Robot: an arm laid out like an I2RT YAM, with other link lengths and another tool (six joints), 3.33 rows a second.
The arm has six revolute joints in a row. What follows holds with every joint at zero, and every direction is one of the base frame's. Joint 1 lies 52.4 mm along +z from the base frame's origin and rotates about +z. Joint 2 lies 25.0 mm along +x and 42.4 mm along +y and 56.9 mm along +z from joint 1 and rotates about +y. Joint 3 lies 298.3 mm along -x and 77.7 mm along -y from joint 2 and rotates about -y. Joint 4 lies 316.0 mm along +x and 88.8 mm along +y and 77.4 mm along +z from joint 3 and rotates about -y. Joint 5 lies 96.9 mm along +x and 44.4 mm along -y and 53.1 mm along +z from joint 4 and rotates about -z. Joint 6 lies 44.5 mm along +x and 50.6 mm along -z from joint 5 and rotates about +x. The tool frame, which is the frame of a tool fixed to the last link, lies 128.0 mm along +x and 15.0 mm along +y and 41.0 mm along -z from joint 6; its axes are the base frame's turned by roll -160.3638, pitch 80.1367 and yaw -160.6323 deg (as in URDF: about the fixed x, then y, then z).
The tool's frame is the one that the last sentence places.
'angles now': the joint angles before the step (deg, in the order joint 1, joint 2, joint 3, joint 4, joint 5, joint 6). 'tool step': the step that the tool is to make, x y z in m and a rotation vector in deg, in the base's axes. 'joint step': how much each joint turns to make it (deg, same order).
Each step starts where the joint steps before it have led.
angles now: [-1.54, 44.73, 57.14, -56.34, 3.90, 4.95]
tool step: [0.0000, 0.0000, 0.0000, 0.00, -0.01, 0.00]
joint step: [0.00, -0.01, -0.01, 0.01, 0.00, 0.00]
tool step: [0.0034, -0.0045, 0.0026, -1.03, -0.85, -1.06]
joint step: [0.01, 0.04, 0.02, 0.89, 1.47, 0.00]
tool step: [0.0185, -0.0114, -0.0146, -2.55, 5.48, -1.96]
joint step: [-0.16, 7.34, 2.55, -0.55, 3.19, -0.60]
